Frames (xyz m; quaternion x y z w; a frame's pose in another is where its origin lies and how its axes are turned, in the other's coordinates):
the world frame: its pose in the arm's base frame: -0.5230 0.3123 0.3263 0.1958 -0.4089 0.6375 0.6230
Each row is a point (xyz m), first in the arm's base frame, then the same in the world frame.
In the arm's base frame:
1: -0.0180 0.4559 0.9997
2: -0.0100 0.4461 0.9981
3: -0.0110 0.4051 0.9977
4: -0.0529 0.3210 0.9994
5: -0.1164 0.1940 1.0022
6: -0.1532 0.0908 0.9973
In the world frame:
1: 0.5279 -0.6529 0.1555
2: 0.5193 -0.6611 0.1600
3: 0.4932 -0.6646 0.1914
4: 0.4473 -0.6344 0.2676
5: 0.3782 -0.5886 0.3830
6: 0.3145 -0.5635 0.4686

